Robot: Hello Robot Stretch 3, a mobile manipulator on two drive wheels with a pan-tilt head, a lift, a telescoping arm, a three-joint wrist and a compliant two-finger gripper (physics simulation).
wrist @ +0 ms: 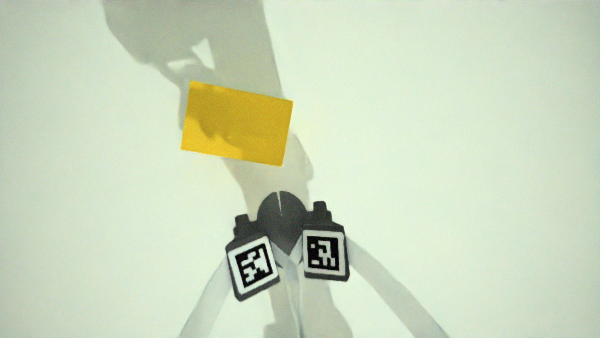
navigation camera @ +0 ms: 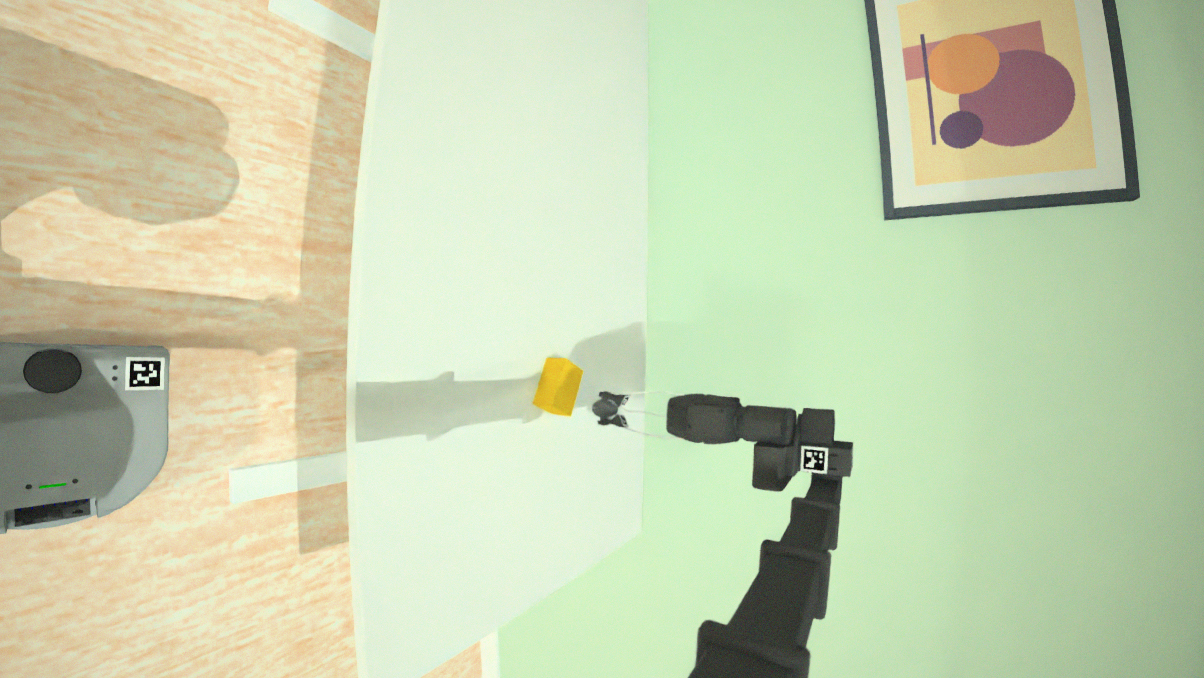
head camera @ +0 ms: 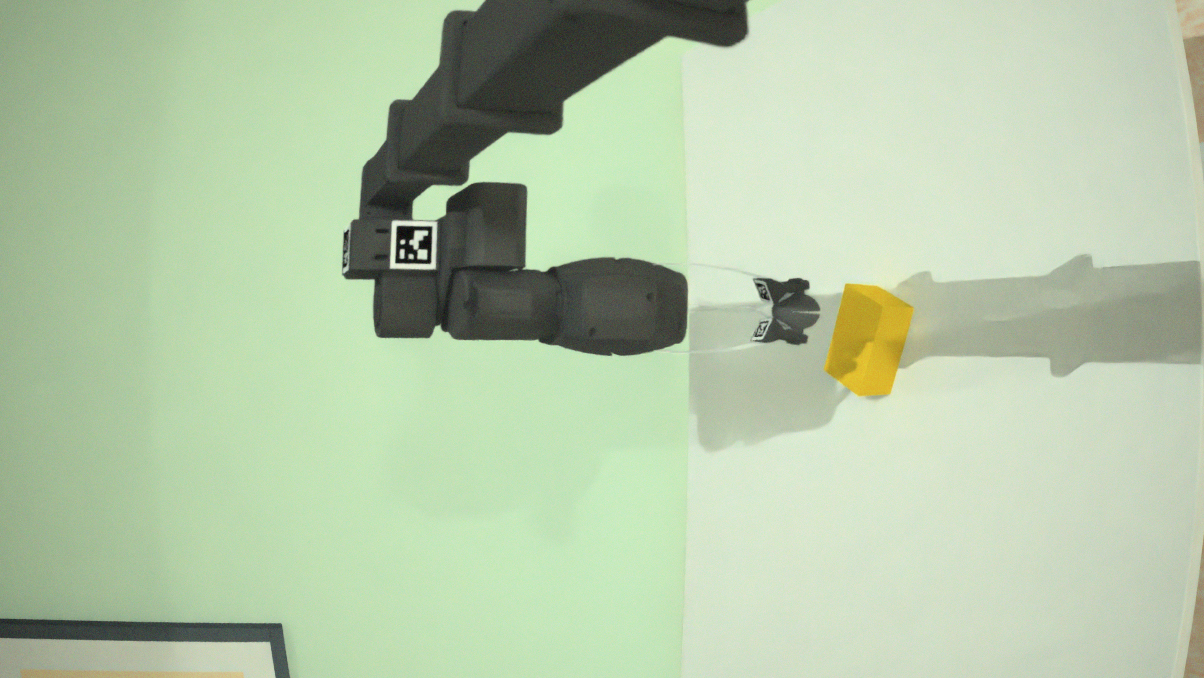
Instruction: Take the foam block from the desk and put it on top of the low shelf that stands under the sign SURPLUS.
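Where they show: gripper, fingertip midpoint: (wrist: 282, 216) (navigation camera: 594, 407) (head camera: 814, 311); robot's base at its link origin: (navigation camera: 55, 368).
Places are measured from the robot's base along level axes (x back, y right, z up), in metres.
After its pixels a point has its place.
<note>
The foam block (head camera: 870, 341) @[y 0.624, x -0.001, z 0.765 m] (navigation camera: 557, 386) @[y 0.621, x -0.003, z 0.764 m] (wrist: 236, 123) @[y 0.652, x 0.000, z 0.765 m] is yellow and box-shaped. It lies on the white desk (head camera: 968, 522) @[y 0.519, x -0.165, z 0.720 m] (navigation camera: 505, 168) @[y 0.515, x -0.368, z 0.720 m] (wrist: 475, 150) @[y 0.569, x 0.247, z 0.720 m]. My gripper (head camera: 797, 311) @[y 0.588, x 0.022, z 0.865 m] (navigation camera: 606, 408) @[y 0.588, x 0.022, z 0.865 m] (wrist: 282, 216) @[y 0.588, x 0.022, z 0.865 m] is shut, its two dark fingertips pressed together with nothing between them. In the wrist view the fingertips are below the block's lower edge, apart from it. In the head camera view they are a little to the left of the block, above the desk. The low shelf and the sign SURPLUS do not show in these views.
A green wall (head camera: 252, 336) @[y 1.089, x 0.004, z 1.295 m] (navigation camera: 968, 379) @[y 1.087, x -0.025, z 1.440 m] stands behind the desk and bears a framed picture (head camera: 126, 629) @[y 1.051, x -0.367, z 1.500 m] (navigation camera: 1002, 101) @[y 1.042, x -0.580, z 1.519 m]. In the navigation view, my grey base (navigation camera: 75, 437) @[y 0.031, x 0.111, z 0.160 m] stands on the wooden floor (navigation camera: 210, 606) @[y 0.261, x 0.567, z 0.000 m], apart from the desk's front edge. The extended arm (head camera: 522, 67) @[y 0.297, x 0.086, z 1.213 m] (navigation camera: 766, 581) @[y 0.306, x 0.086, z 1.192 m] reaches over.
</note>
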